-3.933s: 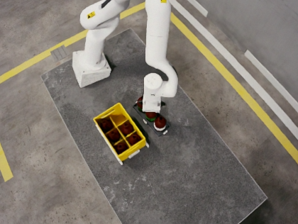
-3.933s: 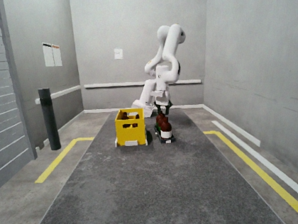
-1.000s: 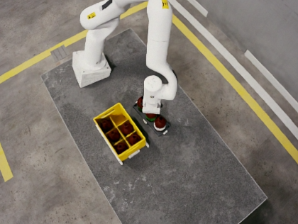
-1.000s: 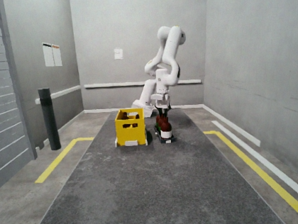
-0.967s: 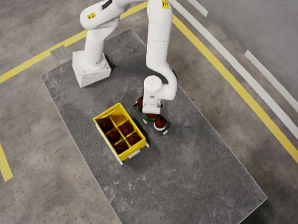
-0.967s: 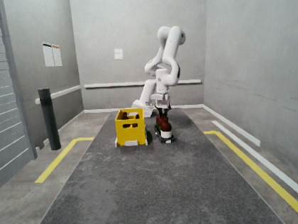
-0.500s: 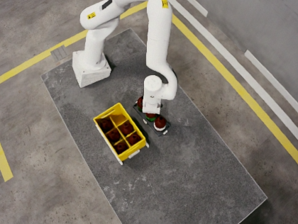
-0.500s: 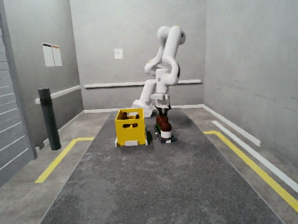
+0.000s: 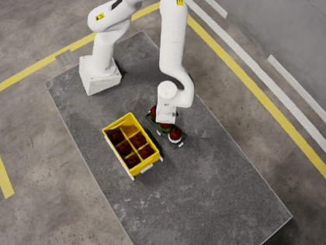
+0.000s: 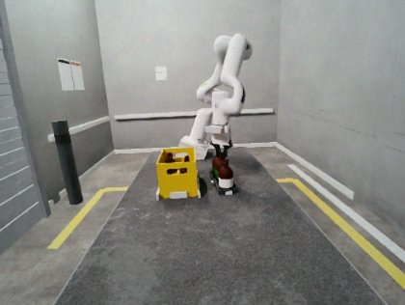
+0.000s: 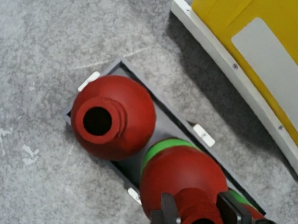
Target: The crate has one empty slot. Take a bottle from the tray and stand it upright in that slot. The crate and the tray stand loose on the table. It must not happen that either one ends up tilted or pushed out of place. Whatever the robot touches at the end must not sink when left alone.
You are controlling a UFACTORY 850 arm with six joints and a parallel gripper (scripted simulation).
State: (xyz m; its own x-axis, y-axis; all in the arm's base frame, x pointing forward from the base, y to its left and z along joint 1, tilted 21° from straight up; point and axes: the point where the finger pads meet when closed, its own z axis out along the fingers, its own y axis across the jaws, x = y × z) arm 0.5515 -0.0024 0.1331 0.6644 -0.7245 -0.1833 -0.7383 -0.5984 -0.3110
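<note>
My gripper is now 7 cm above the glass bottle. Round my hand: dark tray 15 cm below; then yellow crate 3 cm behind, 23 cm to the right, 8 cm below.
</note>
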